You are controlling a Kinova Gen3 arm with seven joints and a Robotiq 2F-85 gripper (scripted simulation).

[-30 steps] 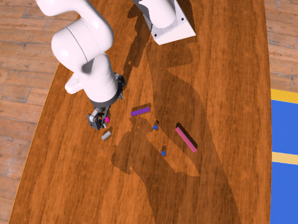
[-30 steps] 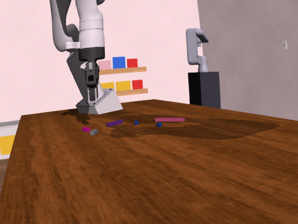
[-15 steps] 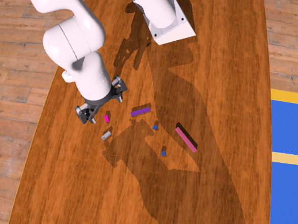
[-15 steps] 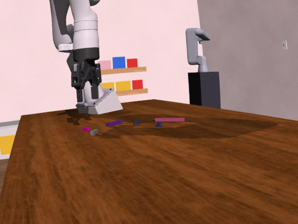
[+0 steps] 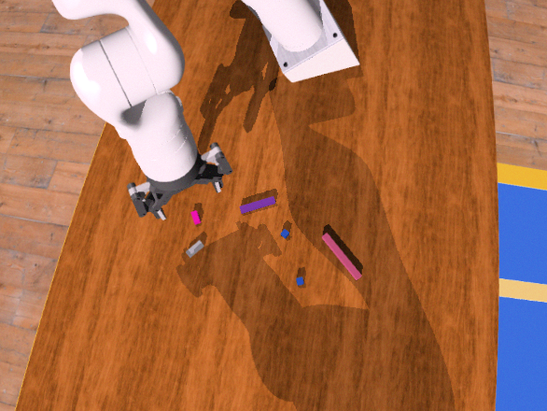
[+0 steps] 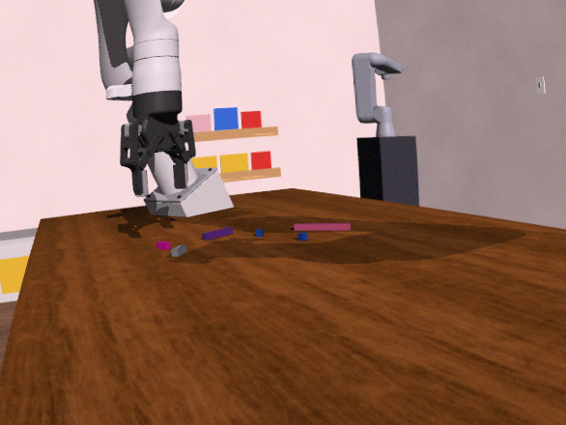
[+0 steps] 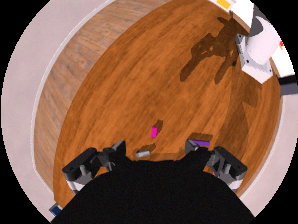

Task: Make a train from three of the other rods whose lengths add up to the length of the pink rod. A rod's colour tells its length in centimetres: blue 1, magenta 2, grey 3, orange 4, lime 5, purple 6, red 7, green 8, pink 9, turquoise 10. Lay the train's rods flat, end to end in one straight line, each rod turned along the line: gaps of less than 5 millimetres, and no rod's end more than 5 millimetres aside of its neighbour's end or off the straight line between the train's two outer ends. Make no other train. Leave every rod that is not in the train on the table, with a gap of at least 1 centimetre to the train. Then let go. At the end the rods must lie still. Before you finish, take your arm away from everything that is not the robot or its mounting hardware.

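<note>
My hand is 10 mm to the left of the magenta rod and 80 mm above it. The rest, counted from my hand: small blue rod (70 mm ahead, 190 mm to the left, 80 mm below); then grey rod (50 mm ahead, 10 mm to the left, 80 mm below); then purple rod (50 mm behind, 90 mm to the left, 80 mm below).
</note>
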